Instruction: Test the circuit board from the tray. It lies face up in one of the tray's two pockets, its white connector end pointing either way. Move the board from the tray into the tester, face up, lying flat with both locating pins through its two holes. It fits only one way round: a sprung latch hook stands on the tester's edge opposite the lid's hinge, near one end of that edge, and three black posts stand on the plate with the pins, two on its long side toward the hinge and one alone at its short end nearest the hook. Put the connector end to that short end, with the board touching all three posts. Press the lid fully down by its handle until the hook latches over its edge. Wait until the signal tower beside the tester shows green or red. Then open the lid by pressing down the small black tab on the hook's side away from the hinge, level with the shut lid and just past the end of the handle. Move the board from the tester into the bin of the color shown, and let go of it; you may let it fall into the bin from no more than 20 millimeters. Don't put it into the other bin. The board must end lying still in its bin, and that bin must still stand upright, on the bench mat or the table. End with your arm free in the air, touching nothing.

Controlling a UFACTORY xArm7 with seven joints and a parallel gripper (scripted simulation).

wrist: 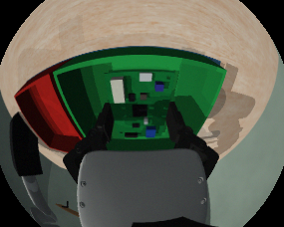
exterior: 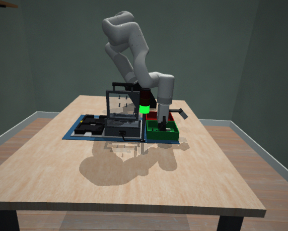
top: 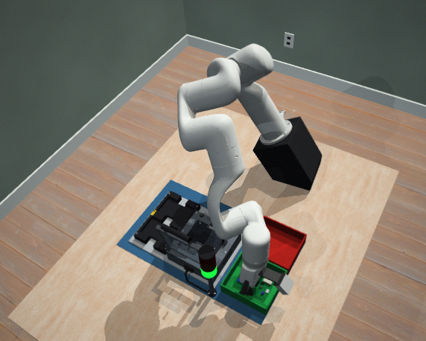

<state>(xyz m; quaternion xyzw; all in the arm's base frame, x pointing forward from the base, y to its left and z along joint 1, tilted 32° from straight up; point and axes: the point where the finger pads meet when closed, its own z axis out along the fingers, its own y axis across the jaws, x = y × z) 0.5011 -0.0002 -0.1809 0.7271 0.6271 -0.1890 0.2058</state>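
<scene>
My hand is 1 cm above the green bin. Also, from my hand: green circuit board 1 cm below; then tester plate 7 cm behind, 19 cm to the right, 5 cm above; then red bin 15 cm behind, 2 cm to the left, 1 cm below.
</scene>
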